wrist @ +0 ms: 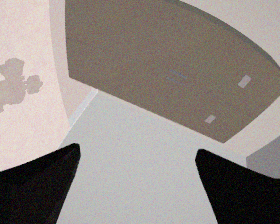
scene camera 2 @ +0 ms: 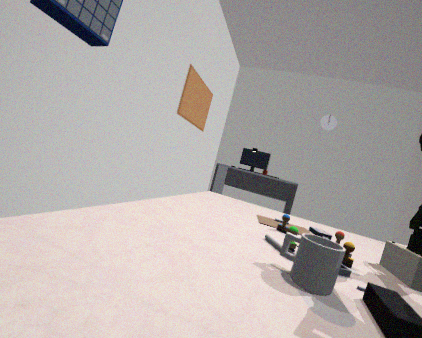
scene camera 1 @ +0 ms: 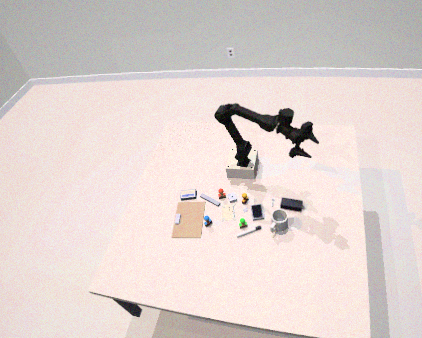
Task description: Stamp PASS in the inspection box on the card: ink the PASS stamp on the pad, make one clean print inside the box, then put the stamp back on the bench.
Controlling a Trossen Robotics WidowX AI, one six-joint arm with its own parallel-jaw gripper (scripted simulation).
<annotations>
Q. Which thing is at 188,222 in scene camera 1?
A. A brown clipboard.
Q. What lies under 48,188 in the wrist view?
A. My gripper.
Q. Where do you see a mug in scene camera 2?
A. At 316,265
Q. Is my gripper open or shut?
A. Open.
</annotations>
